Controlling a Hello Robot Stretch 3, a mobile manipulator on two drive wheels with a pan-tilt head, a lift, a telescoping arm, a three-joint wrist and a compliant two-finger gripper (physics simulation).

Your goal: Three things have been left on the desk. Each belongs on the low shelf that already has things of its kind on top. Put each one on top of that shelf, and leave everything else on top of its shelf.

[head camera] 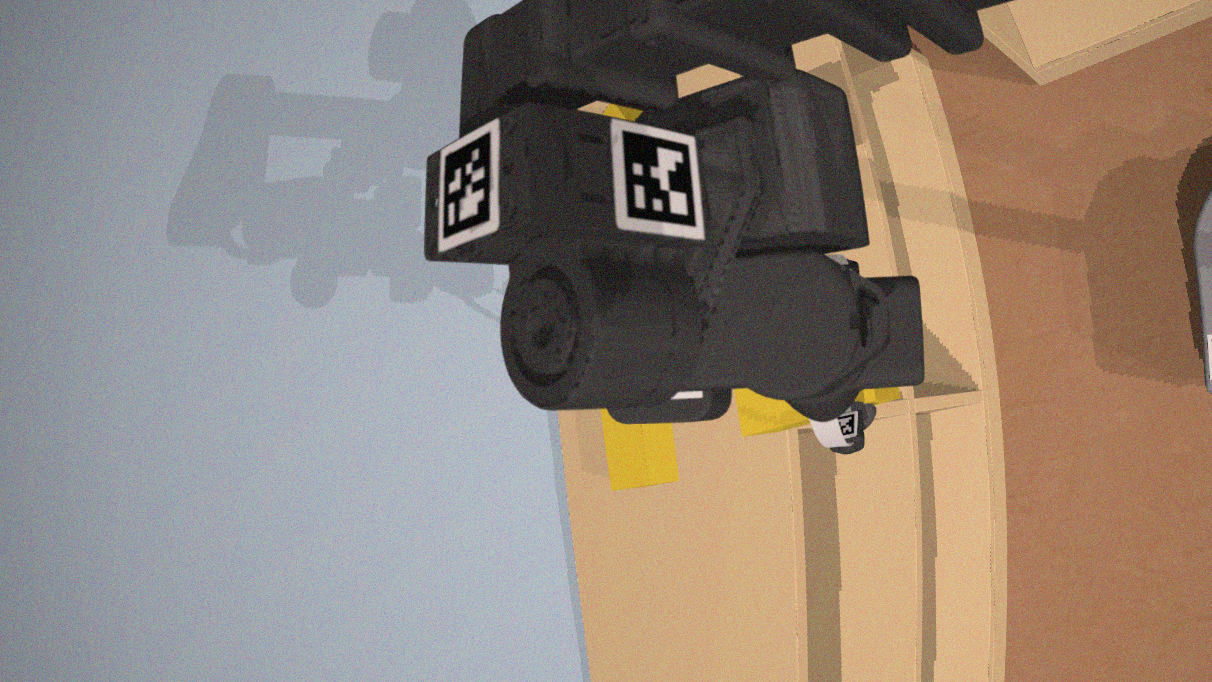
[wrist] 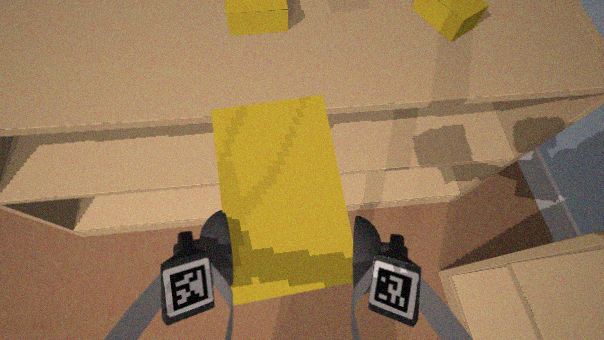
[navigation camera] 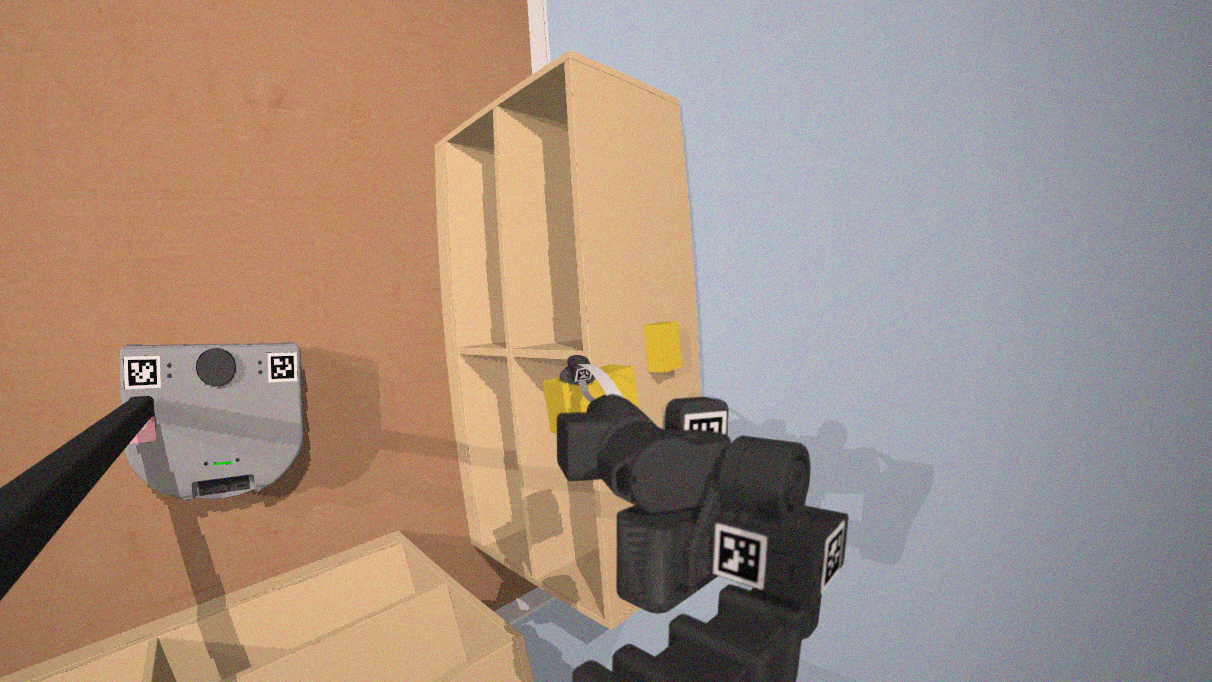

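Seen in the pictures: gripper, between the fingertips: [navigation camera: 573, 404]; robot's base, origin of its link: [navigation camera: 216, 365].
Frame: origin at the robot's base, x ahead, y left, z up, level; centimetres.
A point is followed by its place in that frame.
Note:
My gripper [wrist: 290, 239] @(y -35.8, x -2.1, z 83.7 cm) is shut on a yellow block [head camera: 767, 413] @(y -40.1, x 0.8, z 87.2 cm) [navigation camera: 552, 407] @(y -33.2, x -2.3, z 83.0 cm) [wrist: 285, 180], with one finger on each side. In the navigation view the block shows against the front edge of a low wooden shelf [head camera: 686, 585] @(y -74.6, x 20.6, z 61.0 cm) [navigation camera: 631, 212] @(y -72.1, x 31.7, z 61.0 cm) [wrist: 125, 65]; its height above it is hard to tell. One yellow block [head camera: 641, 449] @(y -76.4, x 4.2, z 65.5 cm) [navigation camera: 661, 346] @(y -76.1, x 3.6, z 65.3 cm) [wrist: 257, 21] stands on the shelf top, near the wall side. A second yellow block [head camera: 622, 111] @(y -76.9, x -33.6, z 65.2 cm) [wrist: 448, 17], turned at an angle, is on the same top; my wrist hides it in the navigation view. The desk does not show.
Another low wooden unit [head camera: 1040, 76] @(y -40.7, x -48.4, z 3.9 cm) [navigation camera: 398, 538] @(y -40.5, x -48.6, z 4.7 cm) [wrist: 447, 272] stands near the first shelf's end. My grey base [navigation camera: 211, 415] @(y 1.3, x -9.2, z 16.0 cm) is on the brown floor in front of the shelf. A blue wall [head camera: 254, 508] @(y -101.1, x 10.8, z 103.9 cm) [navigation camera: 932, 212] @(y -99.0, x 29.3, z 115.1 cm) runs behind the shelf.

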